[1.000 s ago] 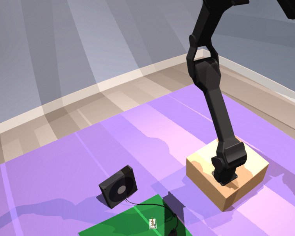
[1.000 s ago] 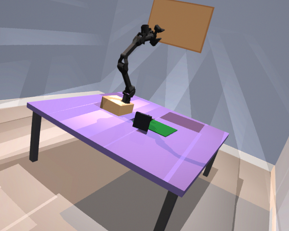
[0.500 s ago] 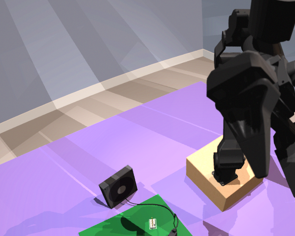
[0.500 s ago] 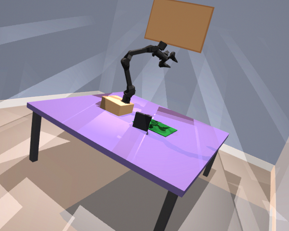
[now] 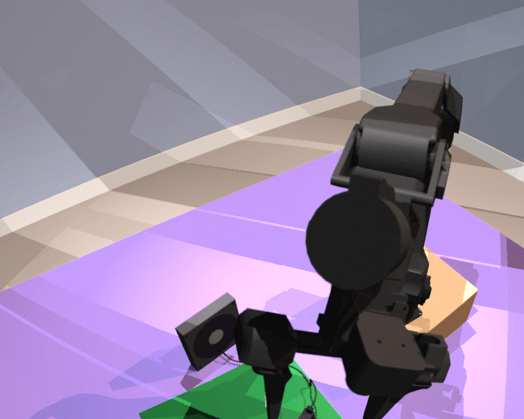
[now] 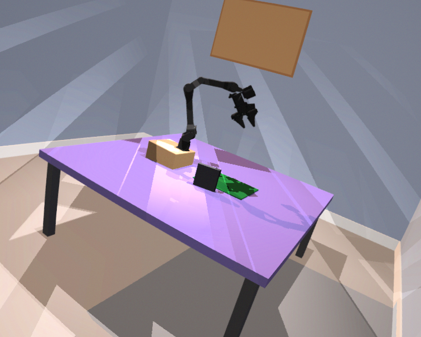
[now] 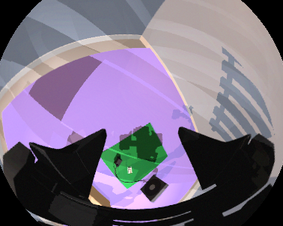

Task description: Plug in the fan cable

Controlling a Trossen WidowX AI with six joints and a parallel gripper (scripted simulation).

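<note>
My gripper tip is now 29 cm above the fan plug, 13 cm to the left of it and 5 cm past it. Round my gripper tip: green board: 33 cm below, 18 cm to the right, 5 cm ahead; black fan: 35 cm to the right, 25 cm below, 3 cm ahead.
</note>
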